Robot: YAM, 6 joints.
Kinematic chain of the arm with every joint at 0, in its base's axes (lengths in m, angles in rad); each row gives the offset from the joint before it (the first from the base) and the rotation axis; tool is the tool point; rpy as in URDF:
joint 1: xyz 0 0 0.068 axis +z
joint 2: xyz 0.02 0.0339 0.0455 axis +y
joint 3: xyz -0.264 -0.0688 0 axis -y
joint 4: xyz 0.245 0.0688 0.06 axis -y
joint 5: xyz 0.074 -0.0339 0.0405 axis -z
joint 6: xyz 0.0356 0 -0.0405 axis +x
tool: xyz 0 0 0 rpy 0 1.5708 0
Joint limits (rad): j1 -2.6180..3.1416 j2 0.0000..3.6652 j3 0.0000..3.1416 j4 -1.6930..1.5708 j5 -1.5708..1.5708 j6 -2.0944..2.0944
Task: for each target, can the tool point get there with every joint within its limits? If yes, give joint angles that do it. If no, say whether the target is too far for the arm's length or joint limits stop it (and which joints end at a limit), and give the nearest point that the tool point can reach.
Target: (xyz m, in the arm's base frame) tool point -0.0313 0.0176 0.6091
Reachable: yes | joints -1.6786 0.8061 1.6633 0.3189 1.1864 0.0421
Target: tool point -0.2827 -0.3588 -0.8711
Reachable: no: too far | nearest point -0.2070 -0.2627 -0.3700 | short by 0.516 m
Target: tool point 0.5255 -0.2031 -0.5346
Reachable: no: too far | nearest point 0.4076 -0.1576 -0.3274 | short by 0.243 m
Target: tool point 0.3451 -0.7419 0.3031
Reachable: no: too far | nearest point 0.2652 -0.5702 0.2581 | short by 0.195 m
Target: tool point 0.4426 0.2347 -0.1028
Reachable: yes | joints 0.4342 3.0369 2.1733 -0.5739 -0.8504 0.0469
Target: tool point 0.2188 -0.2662 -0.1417
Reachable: yes | joints -0.8610 2.9536 1.6804 -0.9272 0.2124 -0.5421
